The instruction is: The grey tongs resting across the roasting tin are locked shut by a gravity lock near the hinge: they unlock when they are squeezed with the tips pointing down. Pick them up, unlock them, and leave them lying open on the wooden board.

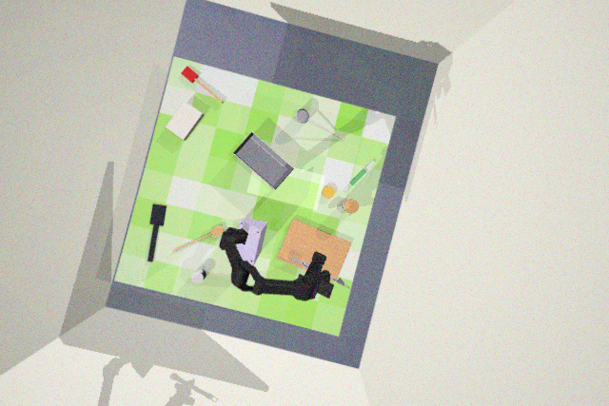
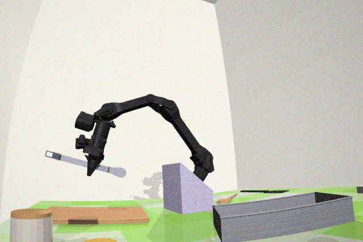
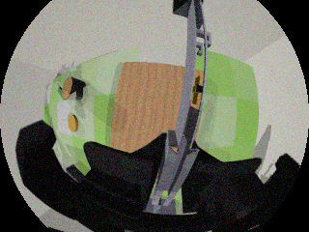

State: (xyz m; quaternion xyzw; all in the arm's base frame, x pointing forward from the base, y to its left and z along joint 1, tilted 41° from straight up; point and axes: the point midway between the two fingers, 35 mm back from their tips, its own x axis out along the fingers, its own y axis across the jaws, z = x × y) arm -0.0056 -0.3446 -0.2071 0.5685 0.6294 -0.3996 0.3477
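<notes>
My gripper tip is now 40 mm short of the wooden board, 20 mm to the right of it and 130 mm above it. The rest, counted from my gripper tip: green-handled tool (550 mm ahead, 100 mm to the right, 130 mm below); then white cylinder (310 mm behind, 580 mm to the left, 120 mm below); then grey roasting tin (420 mm ahead, 450 mm to the left, 110 mm below).
</notes>
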